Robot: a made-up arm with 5 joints.
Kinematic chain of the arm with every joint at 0, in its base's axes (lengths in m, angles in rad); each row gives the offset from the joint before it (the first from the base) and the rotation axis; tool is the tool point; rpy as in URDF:
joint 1: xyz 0.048 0 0.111 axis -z
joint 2: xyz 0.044 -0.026 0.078 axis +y
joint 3: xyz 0.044 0 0.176 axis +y
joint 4: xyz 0.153 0 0.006 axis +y
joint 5: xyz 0.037 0.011 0 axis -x
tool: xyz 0 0 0 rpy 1.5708 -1.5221 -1.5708
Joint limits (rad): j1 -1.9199..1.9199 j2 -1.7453..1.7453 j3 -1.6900..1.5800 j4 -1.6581..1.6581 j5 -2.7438..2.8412
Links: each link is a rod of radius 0.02 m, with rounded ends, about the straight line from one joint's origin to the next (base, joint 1, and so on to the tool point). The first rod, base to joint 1, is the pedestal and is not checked.
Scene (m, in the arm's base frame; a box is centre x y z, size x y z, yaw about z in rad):
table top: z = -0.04
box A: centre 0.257 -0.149 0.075 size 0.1 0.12 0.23 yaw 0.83
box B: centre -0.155 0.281 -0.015 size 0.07 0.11 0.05 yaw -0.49
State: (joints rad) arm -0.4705 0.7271 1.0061 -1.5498 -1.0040
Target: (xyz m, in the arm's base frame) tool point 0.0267 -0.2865 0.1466
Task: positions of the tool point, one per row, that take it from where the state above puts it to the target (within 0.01 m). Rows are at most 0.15 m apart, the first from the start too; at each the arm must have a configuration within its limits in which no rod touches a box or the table.
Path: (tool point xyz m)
1: 0.2828 0.1289 0.1822
2: 0.2948 0.1672 0.2601
3: 0.2743 0.1837 0.3513
4: 0.2255 0.1686 0.4371
5: 0.1605 0.1200 0.4993
6: 0.2426 0.1021 0.4656
7: 0.3105 0.0363 0.4206
8: 0.3390 -0.0631 0.3673
9: 0.3146 -0.1702 0.3093
10: 0.2407 -0.2557 0.2506
11: 0.1357 -0.2973 0.1952
12: 0.0267 -0.2865 0.1466

